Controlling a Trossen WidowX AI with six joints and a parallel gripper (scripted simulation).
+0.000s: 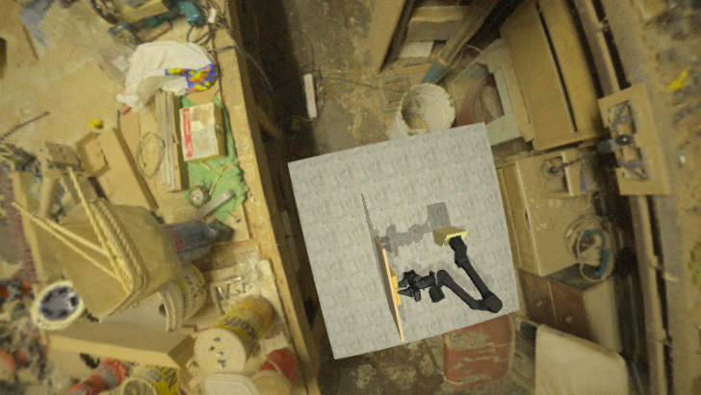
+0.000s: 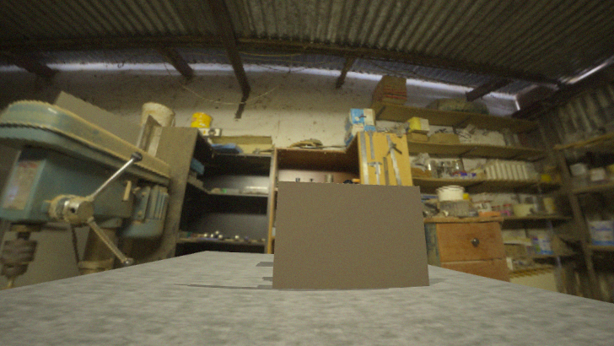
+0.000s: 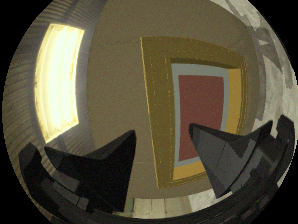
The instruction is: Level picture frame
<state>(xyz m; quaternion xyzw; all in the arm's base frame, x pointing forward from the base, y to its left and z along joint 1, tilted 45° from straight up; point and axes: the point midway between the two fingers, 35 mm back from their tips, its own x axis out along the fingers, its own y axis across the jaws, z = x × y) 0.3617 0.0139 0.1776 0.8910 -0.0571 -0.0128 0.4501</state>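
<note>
Right now the picture frame is 50 mm below my gripper tip, 10 mm to the right of it and 10 mm ahead of it. From my gripper tip the other things lie so: tan wall panel (60 mm below, 20 mm ahead, 10 mm to the right).
</note>
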